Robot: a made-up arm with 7 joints.
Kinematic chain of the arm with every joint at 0, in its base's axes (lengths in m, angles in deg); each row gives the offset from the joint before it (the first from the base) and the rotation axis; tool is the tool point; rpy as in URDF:
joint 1: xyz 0 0 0.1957 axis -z
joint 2: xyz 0 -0.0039 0.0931 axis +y
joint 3: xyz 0 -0.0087 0.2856 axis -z
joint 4: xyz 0 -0.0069 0.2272 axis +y
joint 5: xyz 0 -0.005 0.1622 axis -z
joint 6: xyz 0 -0.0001 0.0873 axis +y
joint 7: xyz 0 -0.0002 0.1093 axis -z
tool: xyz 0 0 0 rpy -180 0 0
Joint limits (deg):
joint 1: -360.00..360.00
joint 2: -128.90..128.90
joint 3: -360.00..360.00
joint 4: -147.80..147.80
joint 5: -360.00..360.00
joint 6: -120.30..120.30
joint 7: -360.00..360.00
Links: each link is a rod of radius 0.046 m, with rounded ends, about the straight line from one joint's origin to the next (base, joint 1, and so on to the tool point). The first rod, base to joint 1, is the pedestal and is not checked.
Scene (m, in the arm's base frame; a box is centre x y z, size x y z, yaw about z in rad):
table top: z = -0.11
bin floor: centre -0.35 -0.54 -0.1 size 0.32 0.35 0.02 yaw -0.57
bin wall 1: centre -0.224 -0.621 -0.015 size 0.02 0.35 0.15 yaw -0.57
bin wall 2: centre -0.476 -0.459 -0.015 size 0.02 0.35 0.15 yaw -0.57
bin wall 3: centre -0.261 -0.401 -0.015 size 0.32 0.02 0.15 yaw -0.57
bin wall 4: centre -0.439 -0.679 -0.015 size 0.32 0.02 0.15 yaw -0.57
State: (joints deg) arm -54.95 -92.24 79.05 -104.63 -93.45 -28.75 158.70
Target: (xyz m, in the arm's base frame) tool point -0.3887 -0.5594 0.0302
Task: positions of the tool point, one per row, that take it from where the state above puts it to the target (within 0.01 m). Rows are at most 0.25 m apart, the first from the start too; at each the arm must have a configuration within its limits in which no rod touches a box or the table.
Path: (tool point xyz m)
1: -0.4833 -0.3644 0.1581
2: -0.3887 -0.5594 0.1861
3: -0.3888 -0.5594 0.0303

